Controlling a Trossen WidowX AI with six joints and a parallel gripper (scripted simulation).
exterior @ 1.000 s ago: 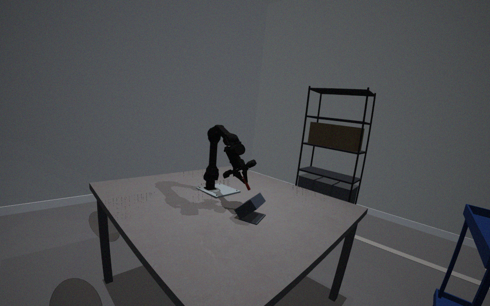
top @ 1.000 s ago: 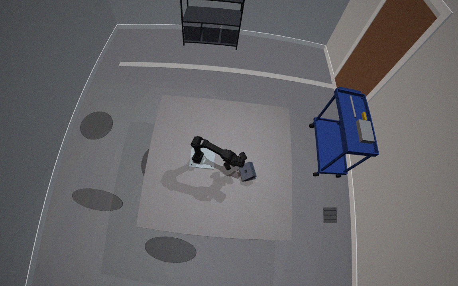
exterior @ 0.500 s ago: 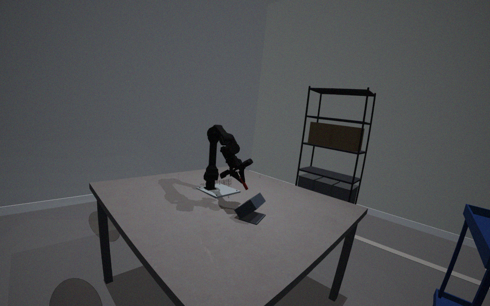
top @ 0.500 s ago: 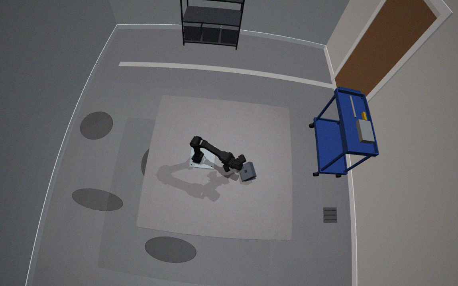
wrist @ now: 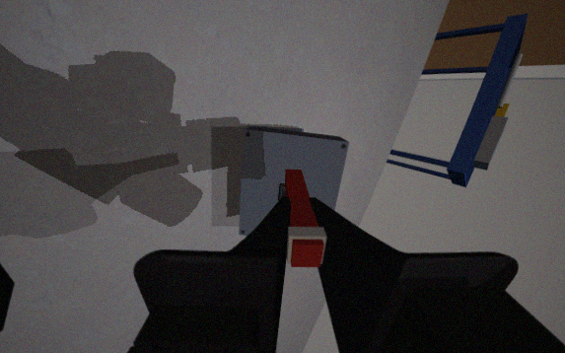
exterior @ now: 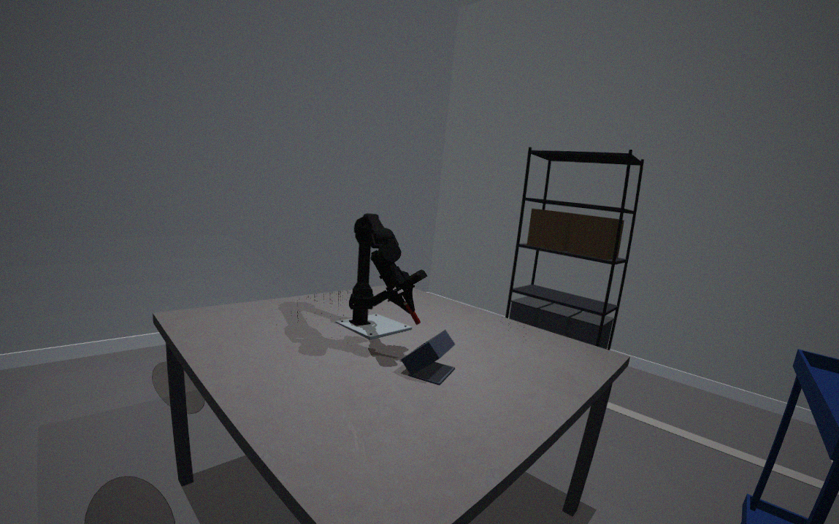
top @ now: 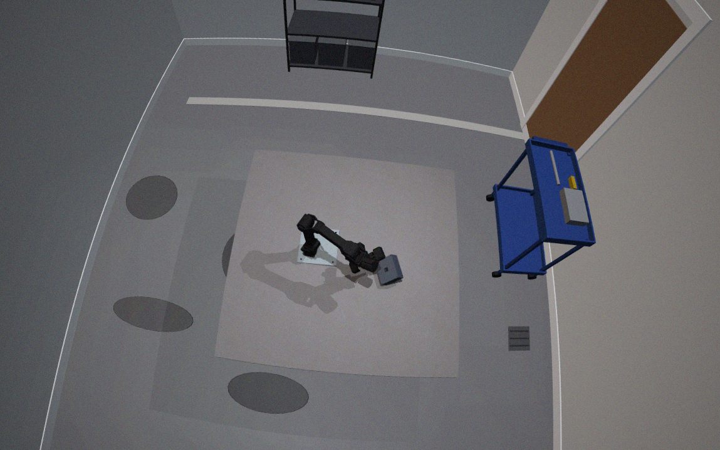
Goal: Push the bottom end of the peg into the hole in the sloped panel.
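The sloped grey panel is 10 cm below my gripper tip, 9 cm ahead of it and 1 cm to the left of it. The rest, counted from my gripper tip: red square peg 1 cm to the right, 1 cm behind, 1 cm above.
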